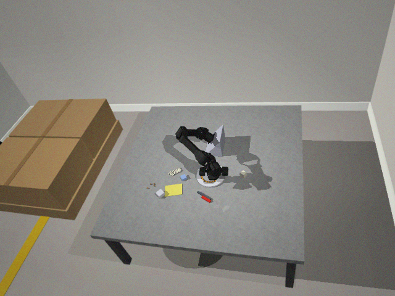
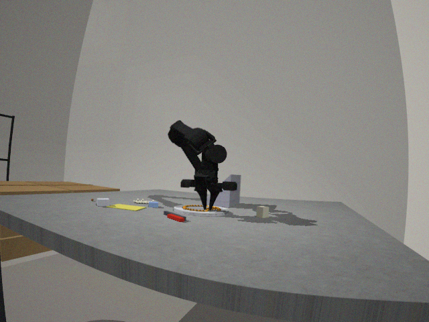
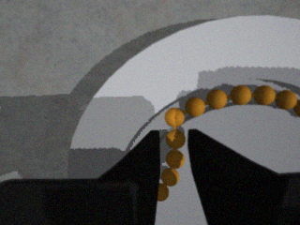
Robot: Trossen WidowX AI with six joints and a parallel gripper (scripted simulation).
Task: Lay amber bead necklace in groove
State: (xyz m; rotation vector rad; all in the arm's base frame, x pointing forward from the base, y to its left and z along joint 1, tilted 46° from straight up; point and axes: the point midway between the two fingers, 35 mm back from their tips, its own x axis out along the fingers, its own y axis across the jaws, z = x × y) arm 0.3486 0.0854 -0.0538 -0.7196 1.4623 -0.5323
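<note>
Right now my gripper tip is 4 cm to the left of the round bead board, 4 cm past it and 1 cm above it. From my gripper tip the other things lie so: blue cube: 23 cm to the right, 1 cm below; then cream cube: 18 cm to the left, 6 cm behind; then red-handled tool: 15 cm ahead, 4 cm to the right, 1 cm below.
</note>
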